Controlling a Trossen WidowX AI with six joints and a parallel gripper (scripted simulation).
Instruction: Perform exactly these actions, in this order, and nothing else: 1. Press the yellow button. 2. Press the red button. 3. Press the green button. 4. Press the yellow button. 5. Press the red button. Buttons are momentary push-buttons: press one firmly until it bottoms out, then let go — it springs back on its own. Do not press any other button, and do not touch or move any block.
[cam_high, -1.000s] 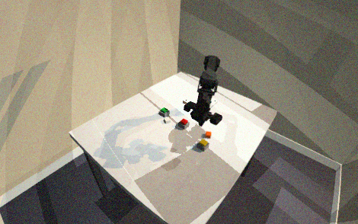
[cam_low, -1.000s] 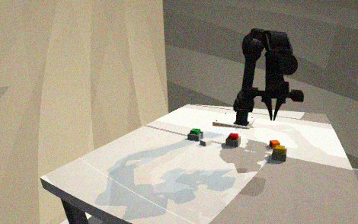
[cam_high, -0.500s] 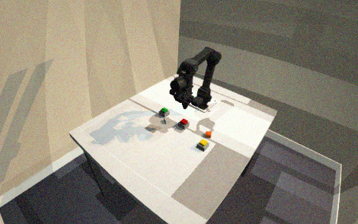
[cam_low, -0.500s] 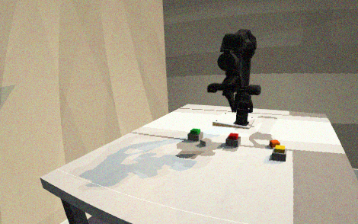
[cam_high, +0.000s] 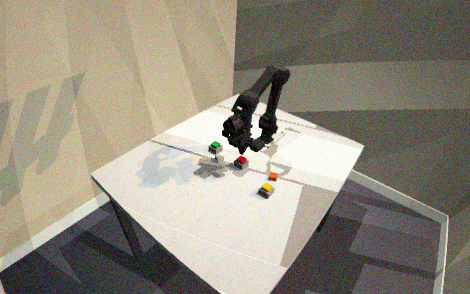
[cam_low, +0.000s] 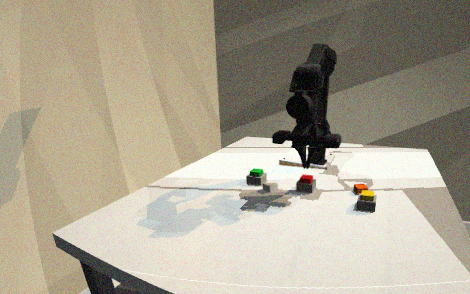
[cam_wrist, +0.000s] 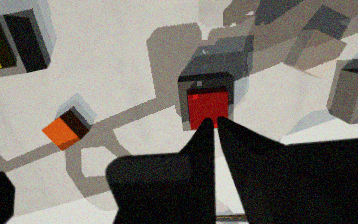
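My gripper tip is now 3 cm above the red button. From my gripper tip the other things lie so: small grey block (10 cm to the right, 5 cm below, 4 cm ahead); then small orange block (16 cm to the left, 5 cm below, 3 cm behind); then green button (16 cm to the right, 3 cm below).
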